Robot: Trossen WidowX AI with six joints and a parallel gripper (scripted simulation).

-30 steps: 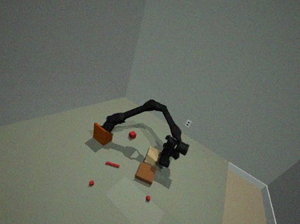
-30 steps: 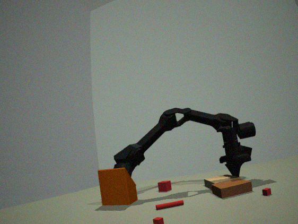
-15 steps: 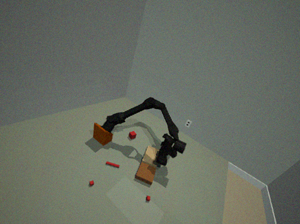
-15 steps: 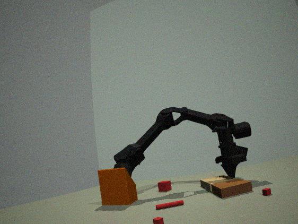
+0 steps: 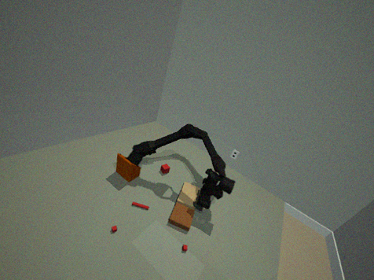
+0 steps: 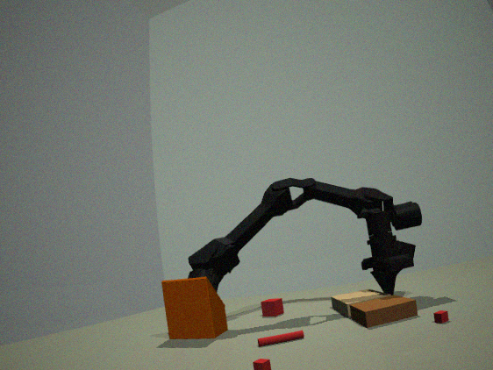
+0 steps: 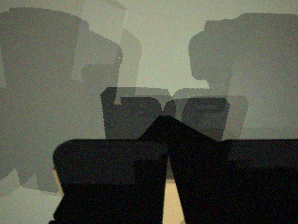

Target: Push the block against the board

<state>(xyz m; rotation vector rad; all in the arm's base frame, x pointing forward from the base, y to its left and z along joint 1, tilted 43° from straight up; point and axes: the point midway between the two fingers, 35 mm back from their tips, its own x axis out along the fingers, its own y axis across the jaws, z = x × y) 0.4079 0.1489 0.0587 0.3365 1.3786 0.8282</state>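
Now: the tan board 7 cm behind my gripper tip, 2 cm to the right of it and 1 cm above it. From my gripper tip the other things lie so: red rod 25 cm to the right, 21 cm behind; then brown square block 15 cm to the right, 3 cm behind, 1 cm above.
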